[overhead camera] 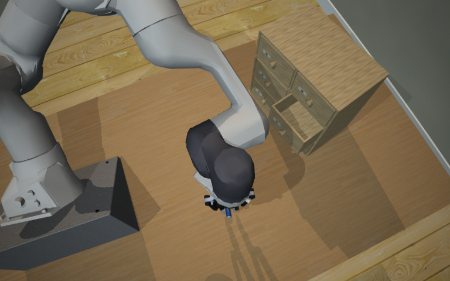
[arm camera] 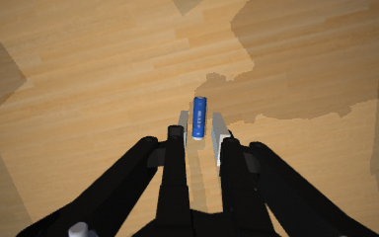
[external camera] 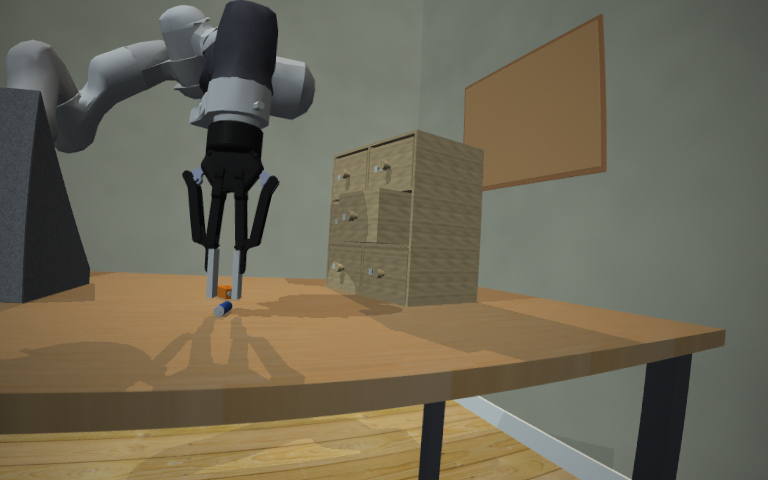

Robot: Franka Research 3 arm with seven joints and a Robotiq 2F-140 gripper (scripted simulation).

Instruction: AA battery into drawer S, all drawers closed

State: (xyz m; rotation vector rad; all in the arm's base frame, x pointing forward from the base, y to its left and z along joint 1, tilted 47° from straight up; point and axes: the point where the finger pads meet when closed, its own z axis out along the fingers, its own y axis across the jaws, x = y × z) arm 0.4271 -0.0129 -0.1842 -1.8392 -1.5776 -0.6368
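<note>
My gripper is now 50 mm above the blue AA battery. Also, from my hand: small orange object: 150 mm to the left, 50 mm below; drawer: 290 mm ahead, 160 mm to the left, 80 mm above.
</note>
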